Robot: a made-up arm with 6 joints.
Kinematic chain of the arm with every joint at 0, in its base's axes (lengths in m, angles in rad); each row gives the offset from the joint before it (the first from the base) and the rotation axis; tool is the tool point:
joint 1: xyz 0 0 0.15 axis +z
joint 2: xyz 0 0.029 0 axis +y
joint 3: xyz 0 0 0.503 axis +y
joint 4: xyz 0 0 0.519 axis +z
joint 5: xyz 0 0 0 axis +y
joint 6: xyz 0 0 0.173 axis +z
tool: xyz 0 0 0
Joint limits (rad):
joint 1: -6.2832..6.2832
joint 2: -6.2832..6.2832
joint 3: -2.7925..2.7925
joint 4: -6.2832..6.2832
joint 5: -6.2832..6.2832
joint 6: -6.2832..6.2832
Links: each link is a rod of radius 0.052 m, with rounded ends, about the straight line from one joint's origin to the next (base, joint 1, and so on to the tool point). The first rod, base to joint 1, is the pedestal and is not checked.
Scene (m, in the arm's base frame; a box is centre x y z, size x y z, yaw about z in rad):
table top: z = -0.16
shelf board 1: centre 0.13 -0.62 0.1 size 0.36 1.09 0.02 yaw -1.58
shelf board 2: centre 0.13 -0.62 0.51 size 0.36 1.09 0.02 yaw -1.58
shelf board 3: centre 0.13 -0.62 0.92 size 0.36 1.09 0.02 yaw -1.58
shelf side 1: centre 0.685 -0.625 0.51 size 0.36 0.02 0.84 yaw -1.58
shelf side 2: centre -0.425 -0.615 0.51 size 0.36 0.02 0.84 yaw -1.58
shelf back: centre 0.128 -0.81 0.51 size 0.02 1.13 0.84 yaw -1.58
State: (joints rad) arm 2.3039 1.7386 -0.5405 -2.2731 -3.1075 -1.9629
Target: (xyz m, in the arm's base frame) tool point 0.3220 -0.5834 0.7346
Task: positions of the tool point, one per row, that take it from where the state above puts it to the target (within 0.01 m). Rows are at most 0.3 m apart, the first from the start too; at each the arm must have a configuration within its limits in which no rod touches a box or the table.
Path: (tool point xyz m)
1: -0.5645 0.5120 0.4293
2: -0.4990 0.3925 0.6385
3: -0.3813 0.2445 0.7964
4: -0.2220 0.0861 0.8889
5: -0.0375 -0.0647 0.9081
6: 0.1519 -0.1928 0.8541
7: 0.3247 -0.2873 0.7346
8: 0.3427 -0.4316 0.7444
9: 0.3220 -0.5834 0.7346

